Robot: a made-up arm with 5 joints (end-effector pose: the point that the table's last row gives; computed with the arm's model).
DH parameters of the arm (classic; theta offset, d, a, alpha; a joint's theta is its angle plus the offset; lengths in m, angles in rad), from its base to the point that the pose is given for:
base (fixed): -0.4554 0 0.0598 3.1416
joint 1: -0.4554 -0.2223 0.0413 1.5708
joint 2: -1.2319 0 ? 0
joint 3: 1.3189 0 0.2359 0
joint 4: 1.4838 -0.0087 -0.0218 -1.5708
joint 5: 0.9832 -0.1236 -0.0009 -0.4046
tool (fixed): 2.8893 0.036 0 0
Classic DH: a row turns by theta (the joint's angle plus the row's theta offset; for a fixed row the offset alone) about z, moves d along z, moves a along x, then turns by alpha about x.
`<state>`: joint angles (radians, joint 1 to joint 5).
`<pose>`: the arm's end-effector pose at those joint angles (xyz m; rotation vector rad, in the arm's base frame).
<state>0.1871 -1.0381 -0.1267 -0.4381 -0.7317</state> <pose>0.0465 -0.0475 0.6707 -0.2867 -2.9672 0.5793</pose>
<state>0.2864 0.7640 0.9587 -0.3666 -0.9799</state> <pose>0.2421 -0.1056 -0.0015 0.4030 -0.2201 -0.4826</pose>
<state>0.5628 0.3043 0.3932 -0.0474 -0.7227</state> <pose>0.3925 -0.2662 0.1797 0.1192 -0.8766 -0.3398</pose>
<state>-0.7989 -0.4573 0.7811 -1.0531 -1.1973</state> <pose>0.2713 0.1647 0.3990 1.5816 -1.8019 0.6196</pose>
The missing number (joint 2, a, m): 0.1973
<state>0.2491 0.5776 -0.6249 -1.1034 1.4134</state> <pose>0.4830 -0.1331 0.4282 -2.3106 -0.8199 0.5001</pose>
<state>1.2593 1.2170 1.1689 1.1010 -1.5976</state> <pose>0.0227 0.0021 0.0961 0.6586 1.9602 -1.7876</pose>
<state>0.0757 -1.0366 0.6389 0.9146 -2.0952</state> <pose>0.2744 -0.0589 0.4091 1.0462 -1.0955 -1.0787</pose>
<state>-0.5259 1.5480 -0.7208 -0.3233 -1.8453</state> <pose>0.4589 0.1874 -0.0594 1.1728 -0.7577 -0.3461</pose>
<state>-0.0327 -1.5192 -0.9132 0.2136 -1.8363</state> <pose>-0.3156 -0.0571 0.5311 -1.1496 2.0018 -0.8913</pose>
